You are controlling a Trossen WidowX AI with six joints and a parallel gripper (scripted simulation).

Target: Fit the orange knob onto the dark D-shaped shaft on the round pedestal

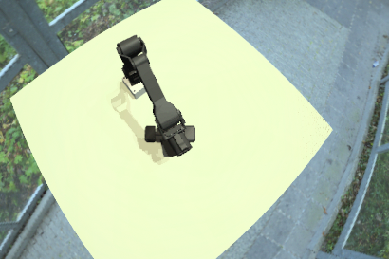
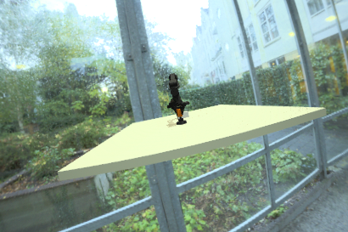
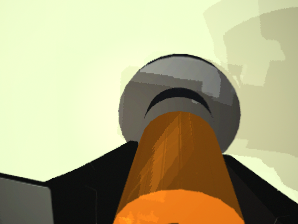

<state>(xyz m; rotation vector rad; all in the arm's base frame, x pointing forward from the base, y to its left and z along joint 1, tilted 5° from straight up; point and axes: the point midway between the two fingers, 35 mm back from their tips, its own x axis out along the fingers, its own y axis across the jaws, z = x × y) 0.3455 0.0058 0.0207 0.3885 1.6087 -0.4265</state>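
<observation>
My gripper tip is now 2 cm below the orange knob. From my gripper tip the other things lie so: pedestal 4 cm below.
</observation>
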